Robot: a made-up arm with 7 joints. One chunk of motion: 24 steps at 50 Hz.
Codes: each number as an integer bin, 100 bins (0 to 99) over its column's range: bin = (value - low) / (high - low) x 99, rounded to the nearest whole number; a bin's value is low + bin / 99 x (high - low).
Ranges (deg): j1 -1.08..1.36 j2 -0.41..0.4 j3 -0.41..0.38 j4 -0.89..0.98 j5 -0.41..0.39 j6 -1..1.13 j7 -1.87..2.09
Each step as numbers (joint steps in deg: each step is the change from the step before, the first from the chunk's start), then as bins.
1 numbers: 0.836 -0.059 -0.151 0.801 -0.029 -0.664 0.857
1 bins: 78 43 32 90 47 16 68
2 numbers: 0.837 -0.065 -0.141 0.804 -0.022 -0.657 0.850
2 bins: 78 42 34 90 48 16 68
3 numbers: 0.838 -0.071 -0.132 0.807 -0.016 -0.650 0.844
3 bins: 78 41 35 90 49 16 68
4 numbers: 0.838 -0.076 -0.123 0.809 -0.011 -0.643 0.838
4 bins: 78 41 36 90 49 17 68
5 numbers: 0.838 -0.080 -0.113 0.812 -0.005 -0.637 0.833
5 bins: 78 40 37 90 50 17 68
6 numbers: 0.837 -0.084 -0.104 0.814 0.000 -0.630 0.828
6 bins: 78 40 38 90 51 17 67
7 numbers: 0.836 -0.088 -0.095 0.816 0.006 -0.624 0.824
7 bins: 78 39 39 90 51 17 67
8 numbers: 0.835 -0.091 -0.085 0.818 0.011 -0.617 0.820
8 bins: 78 39 41 90 52 18 67
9 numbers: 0.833 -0.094 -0.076 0.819 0.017 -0.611 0.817
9 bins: 78 39 42 90 53 18 67
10 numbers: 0.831 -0.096 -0.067 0.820 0.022 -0.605 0.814
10 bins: 78 38 43 91 53 18 67
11 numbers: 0.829 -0.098 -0.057 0.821 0.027 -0.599 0.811
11 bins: 77 38 44 91 54 19 67
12 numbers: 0.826 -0.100 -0.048 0.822 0.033 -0.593 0.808
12 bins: 77 38 45 91 55 19 67
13 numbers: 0.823 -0.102 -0.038 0.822 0.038 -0.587 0.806
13 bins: 77 38 47 91 55 19 67
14 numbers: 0.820 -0.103 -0.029 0.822 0.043 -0.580 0.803
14 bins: 77 38 48 91 56 20 67
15 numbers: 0.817 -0.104 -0.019 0.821 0.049 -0.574 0.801
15 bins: 77 37 49 91 57 20 67
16 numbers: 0.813 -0.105 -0.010 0.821 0.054 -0.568 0.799
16 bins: 77 37 50 91 57 20 67
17 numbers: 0.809 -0.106 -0.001 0.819 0.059 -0.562 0.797
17 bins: 77 37 51 90 58 20 67
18 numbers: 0.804 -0.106 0.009 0.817 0.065 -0.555 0.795
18 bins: 76 37 53 90 59 21 67
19 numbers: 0.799 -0.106 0.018 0.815 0.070 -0.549 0.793
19 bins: 76 37 54 90 59 21 67
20 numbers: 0.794 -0.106 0.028 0.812 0.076 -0.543 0.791
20 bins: 76 37 55 90 60 21 67
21 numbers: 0.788 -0.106 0.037 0.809 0.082 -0.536 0.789
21 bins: 76 37 56 90 61 22 66
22 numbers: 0.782 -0.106 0.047 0.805 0.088 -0.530 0.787
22 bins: 76 37 57 90 62 22 66
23 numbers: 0.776 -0.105 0.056 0.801 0.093 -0.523 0.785
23 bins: 75 37 58 90 62 22 66
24 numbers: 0.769 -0.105 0.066 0.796 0.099 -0.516 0.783
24 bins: 75 37 60 89 63 22 66
